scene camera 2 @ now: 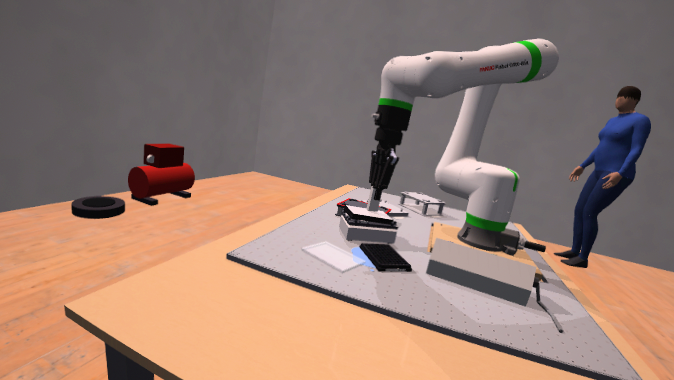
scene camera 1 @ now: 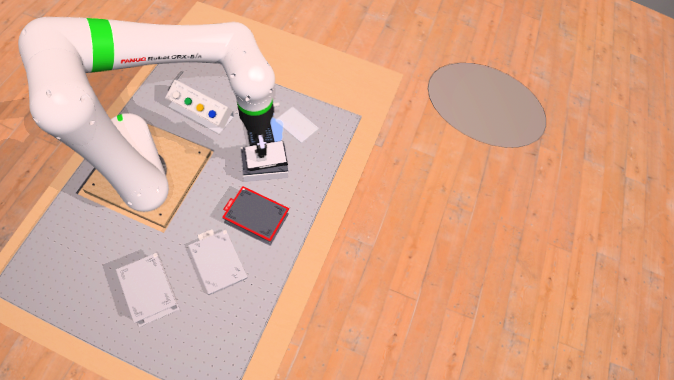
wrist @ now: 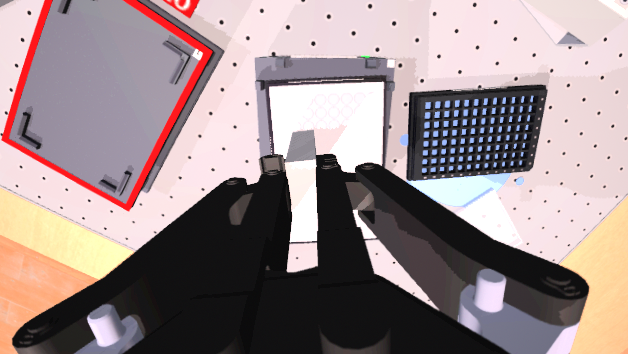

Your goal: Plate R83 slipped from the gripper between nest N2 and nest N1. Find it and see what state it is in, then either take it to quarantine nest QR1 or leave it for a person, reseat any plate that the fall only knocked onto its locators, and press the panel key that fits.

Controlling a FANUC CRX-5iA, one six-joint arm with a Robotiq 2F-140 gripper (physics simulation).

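Frame: origin at the arm's base, x ahead, y left, z up, level; millimetres.
Seen in the pictures: gripper, fingertip midpoint: (scene camera 2: 371,210) (scene camera 1: 261,159) (wrist: 305,151); arm's base, origin of the base link: (scene camera 2: 480,242).
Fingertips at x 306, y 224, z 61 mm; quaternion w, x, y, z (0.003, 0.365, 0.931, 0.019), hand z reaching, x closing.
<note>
Offsets run from my fingertips to a thing's top centre. "spot": to the spot under its first point. Level surfaces: height alone.
My gripper (scene camera 1: 260,153) (scene camera 2: 373,205) (wrist: 305,151) is shut and empty. Its fingertips rest on the white top of a plate @[1 mm back, 22 mm left, 3 mm up] (scene camera 1: 277,151) (scene camera 2: 365,215) (wrist: 351,119) that sits on a grey nest (scene camera 1: 263,173) (scene camera 2: 367,233) (wrist: 324,68). In scene camera 2 this plate looks slightly tilted. A black well plate @[102 mm back, 126 mm left, 61 mm down] (scene camera 2: 385,257) (wrist: 476,132) lies open on the table beside that nest, in a puddle of blue liquid @[84 mm back, 156 mm left, 74 mm down] (scene camera 1: 277,128) (scene camera 2: 359,258) (wrist: 452,191). Its clear lid @[9 mm back, 218 mm left, 67 mm down] (scene camera 1: 296,124) (scene camera 2: 329,255) lies apart from it. The red-edged quarantine nest @[82 mm ahead, 148 mm right, 29 mm down] (scene camera 1: 256,213) (wrist: 100,88) stands empty. The key panel @[315 mm back, 74 mm left, 9 mm up] (scene camera 1: 195,103) has white, green, yellow and blue keys.
Two light grey nests @[spot: 66 mm ahead, 327 mm right, 60 mm down] (scene camera 1: 216,259) @[spot: 35 mm back, 508 mm right, 17 mm down] (scene camera 1: 145,286) stand at the near end of the perforated board @[75 mm down] (scene camera 1: 65,265). The arm's base sits on a wooden block (scene camera 1: 188,160). A person in blue (scene camera 2: 608,160) stands behind the table. A red compressor (scene camera 2: 160,174) and a tyre (scene camera 2: 98,206) lie far left.
</note>
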